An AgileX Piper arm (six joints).
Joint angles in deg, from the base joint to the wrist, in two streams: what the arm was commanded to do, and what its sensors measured. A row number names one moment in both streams.
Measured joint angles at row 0: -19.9, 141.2, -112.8, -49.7, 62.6, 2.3
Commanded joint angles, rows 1 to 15: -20.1, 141.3, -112.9, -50.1, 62.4, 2.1; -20.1, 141.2, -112.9, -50.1, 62.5, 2.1; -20.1, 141.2, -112.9, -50.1, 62.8, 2.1; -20.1, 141.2, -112.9, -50.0, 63.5, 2.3; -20.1, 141.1, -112.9, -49.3, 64.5, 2.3; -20.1, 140.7, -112.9, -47.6, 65.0, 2.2; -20.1, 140.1, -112.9, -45.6, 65.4, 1.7; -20.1, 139.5, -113.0, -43.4, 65.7, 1.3; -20.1, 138.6, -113.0, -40.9, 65.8, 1.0; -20.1, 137.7, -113.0, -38.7, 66.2, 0.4; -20.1, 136.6, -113.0, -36.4, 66.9, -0.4; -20.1, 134.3, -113.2, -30.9, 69.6, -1.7; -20.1, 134.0, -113.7, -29.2, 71.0, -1.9; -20.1, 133.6, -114.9, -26.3, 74.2, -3.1; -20.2, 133.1, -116.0, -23.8, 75.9, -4.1
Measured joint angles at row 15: -19.9, 134.3, -114.8, -27.3, 69.2, -2.4
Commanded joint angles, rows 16 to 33: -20.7, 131.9, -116.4, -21.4, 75.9, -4.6; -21.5, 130.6, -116.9, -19.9, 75.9, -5.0; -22.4, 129.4, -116.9, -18.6, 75.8, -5.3; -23.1, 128.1, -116.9, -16.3, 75.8, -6.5; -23.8, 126.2, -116.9, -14.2, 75.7, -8.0; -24.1, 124.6, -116.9, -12.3, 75.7, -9.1; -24.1, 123.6, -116.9, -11.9, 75.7, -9.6; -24.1, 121.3, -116.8, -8.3, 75.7, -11.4; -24.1, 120.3, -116.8, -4.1, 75.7, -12.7; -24.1, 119.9, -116.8, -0.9, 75.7, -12.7; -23.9, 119.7, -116.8, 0.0, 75.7, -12.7; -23.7, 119.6, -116.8, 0.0, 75.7, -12.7; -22.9, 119.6, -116.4, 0.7, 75.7, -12.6; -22.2, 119.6, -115.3, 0.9, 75.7, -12.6; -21.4, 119.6, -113.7, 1.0, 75.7, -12.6; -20.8, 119.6, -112.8, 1.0, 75.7, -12.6; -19.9, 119.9, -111.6, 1.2, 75.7, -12.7; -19.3, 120.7, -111.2, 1.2, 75.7, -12.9
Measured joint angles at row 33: -20.1, 120.0, -112.2, 0.7, 69.6, -12.3
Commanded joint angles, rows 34 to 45: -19.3, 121.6, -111.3, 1.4, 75.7, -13.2; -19.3, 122.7, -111.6, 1.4, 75.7, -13.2; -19.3, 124.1, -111.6, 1.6, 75.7, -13.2; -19.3, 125.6, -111.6, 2.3, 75.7, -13.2; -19.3, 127.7, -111.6, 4.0, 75.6, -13.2; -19.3, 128.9, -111.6, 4.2, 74.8, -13.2; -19.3, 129.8, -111.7, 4.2, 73.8, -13.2; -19.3, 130.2, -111.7, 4.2, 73.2, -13.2; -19.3, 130.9, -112.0, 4.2, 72.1, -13.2; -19.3, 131.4, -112.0, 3.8, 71.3, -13.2; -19.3, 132.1, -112.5, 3.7, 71.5, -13.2; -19.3, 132.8, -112.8, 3.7, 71.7, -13.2
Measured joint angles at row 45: -19.1, 131.8, -112.4, 4.0, 69.7, -12.7
